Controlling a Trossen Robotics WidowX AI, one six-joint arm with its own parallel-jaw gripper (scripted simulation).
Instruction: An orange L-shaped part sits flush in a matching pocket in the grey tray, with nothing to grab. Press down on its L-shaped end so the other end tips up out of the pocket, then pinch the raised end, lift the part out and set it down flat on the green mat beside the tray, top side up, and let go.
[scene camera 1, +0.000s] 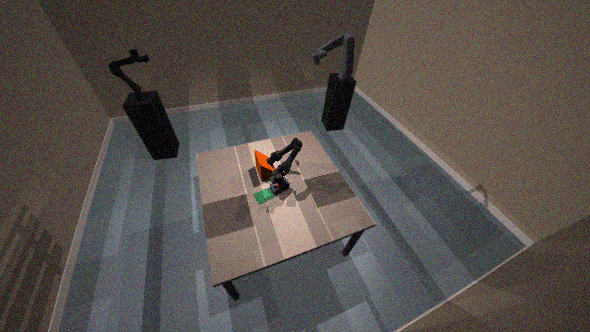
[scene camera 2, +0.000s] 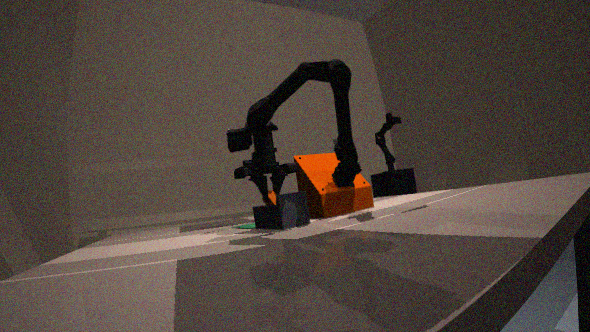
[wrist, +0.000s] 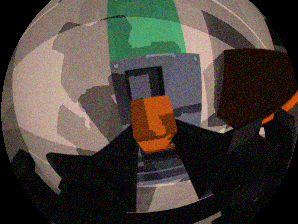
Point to my gripper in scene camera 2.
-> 271, 200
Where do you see an orange L-shaped part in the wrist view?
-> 153, 126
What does my gripper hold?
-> An orange L-shaped part.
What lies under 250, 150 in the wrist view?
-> My gripper.
